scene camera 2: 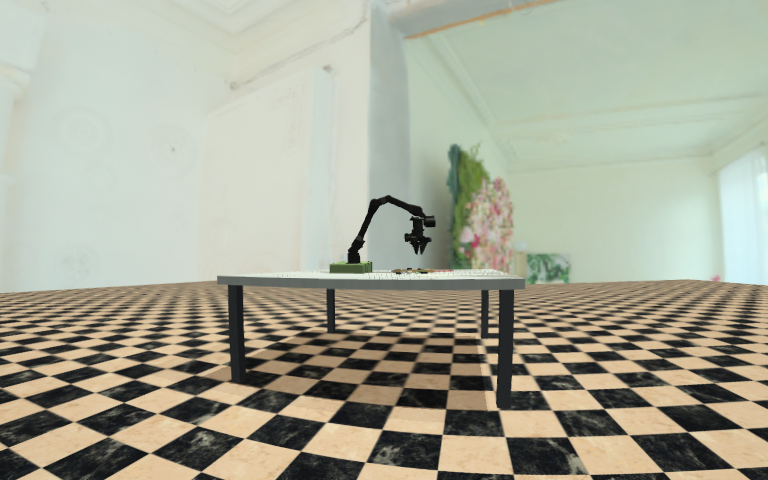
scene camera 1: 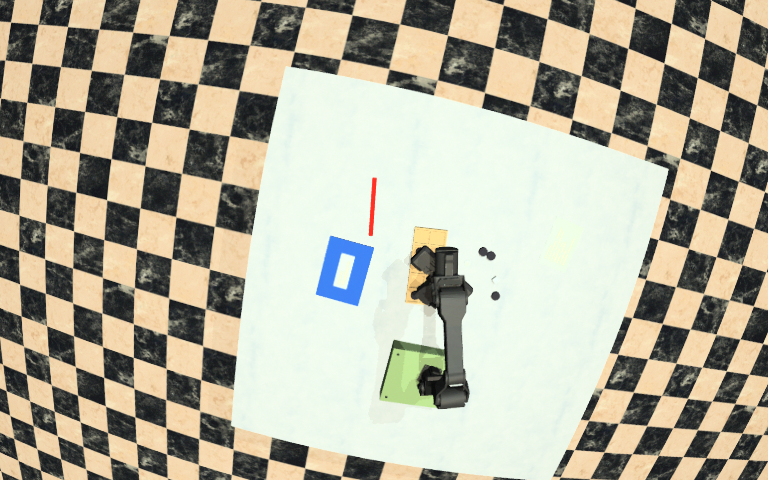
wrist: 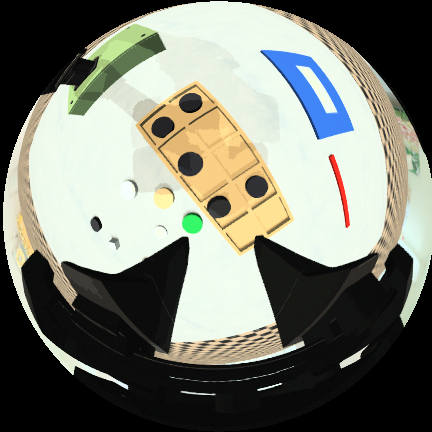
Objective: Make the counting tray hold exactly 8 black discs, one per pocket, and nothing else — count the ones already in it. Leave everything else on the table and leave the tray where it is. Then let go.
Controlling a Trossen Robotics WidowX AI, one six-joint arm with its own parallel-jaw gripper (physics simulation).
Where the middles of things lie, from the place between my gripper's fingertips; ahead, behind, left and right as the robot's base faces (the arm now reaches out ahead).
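Tan counting tray (scene camera 1: 433,238) seen 2 cm to the left of my hand, 4 cm behind it and 10 cm below it.
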